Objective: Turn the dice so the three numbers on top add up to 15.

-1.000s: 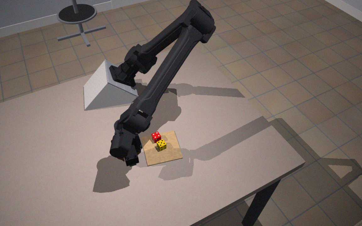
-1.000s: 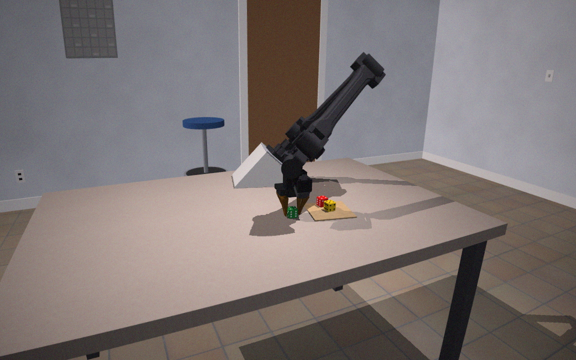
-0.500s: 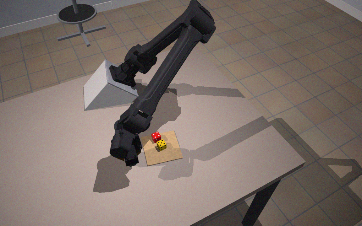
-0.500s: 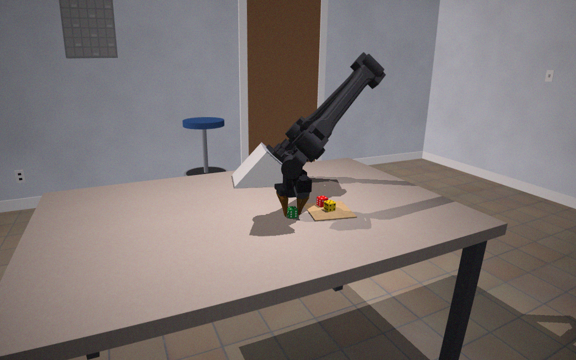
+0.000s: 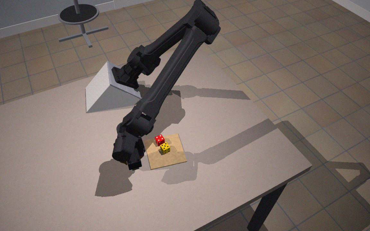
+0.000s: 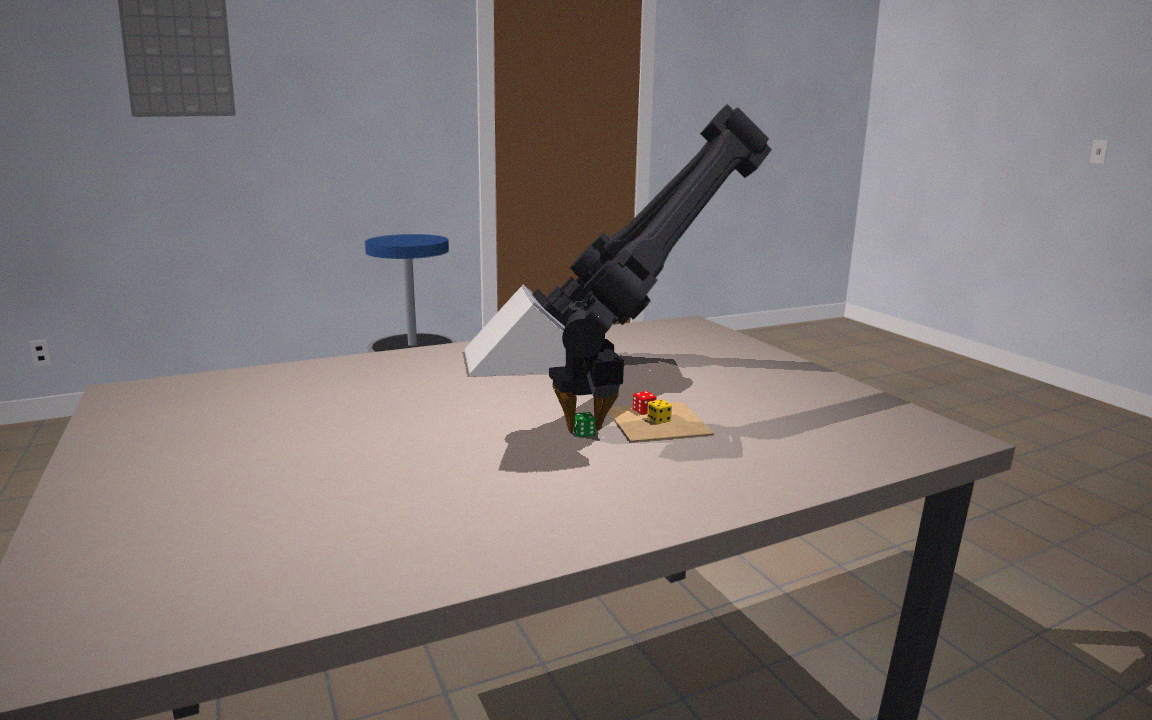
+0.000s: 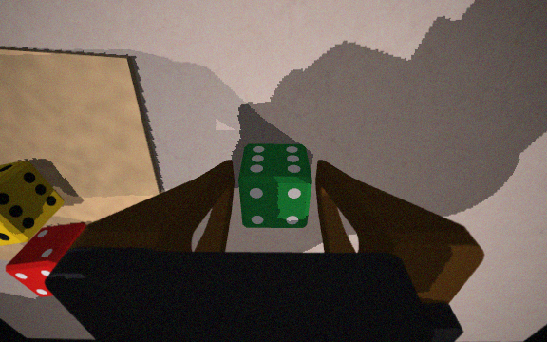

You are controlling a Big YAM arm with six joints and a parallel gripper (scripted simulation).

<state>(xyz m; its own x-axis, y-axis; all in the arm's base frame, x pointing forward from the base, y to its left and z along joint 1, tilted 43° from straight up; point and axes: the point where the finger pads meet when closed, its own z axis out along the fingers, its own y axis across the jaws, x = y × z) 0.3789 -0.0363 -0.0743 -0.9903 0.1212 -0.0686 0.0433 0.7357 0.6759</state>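
Right now my hand is right at the green die. Round my hand: yellow die 130 mm to the left, 10 mm above; tan mat 10 mm behind, 130 mm to the left, 10 mm below; red die 50 mm behind, 130 mm to the left, 10 mm above.
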